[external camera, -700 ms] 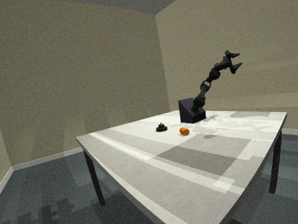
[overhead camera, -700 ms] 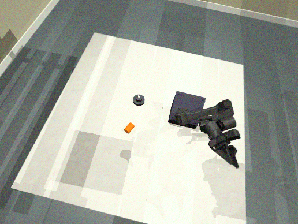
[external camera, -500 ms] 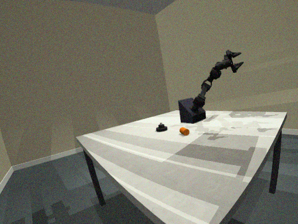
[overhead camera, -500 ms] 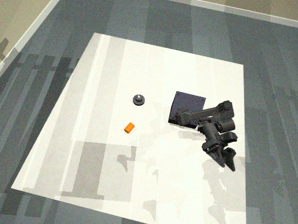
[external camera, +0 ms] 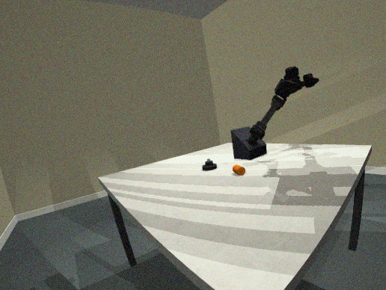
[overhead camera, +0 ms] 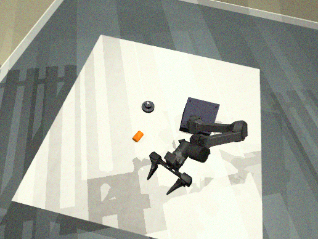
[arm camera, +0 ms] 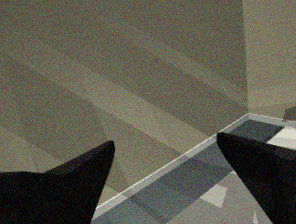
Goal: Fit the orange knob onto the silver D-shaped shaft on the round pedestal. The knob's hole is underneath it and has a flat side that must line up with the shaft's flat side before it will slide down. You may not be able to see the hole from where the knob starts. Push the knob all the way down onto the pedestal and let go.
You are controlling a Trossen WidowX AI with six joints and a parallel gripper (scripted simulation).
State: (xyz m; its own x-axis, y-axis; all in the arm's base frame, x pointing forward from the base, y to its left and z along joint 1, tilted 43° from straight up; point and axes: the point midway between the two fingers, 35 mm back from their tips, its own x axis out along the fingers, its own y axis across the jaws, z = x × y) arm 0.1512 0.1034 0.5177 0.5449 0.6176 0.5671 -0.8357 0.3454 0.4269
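Right now my gripper tip is 360 mm above the orange knob, 340 mm to the left of it and 130 mm short of it. Round my gripper tip: round pedestal 570 mm to the right, 350 mm below, 80 mm ahead.
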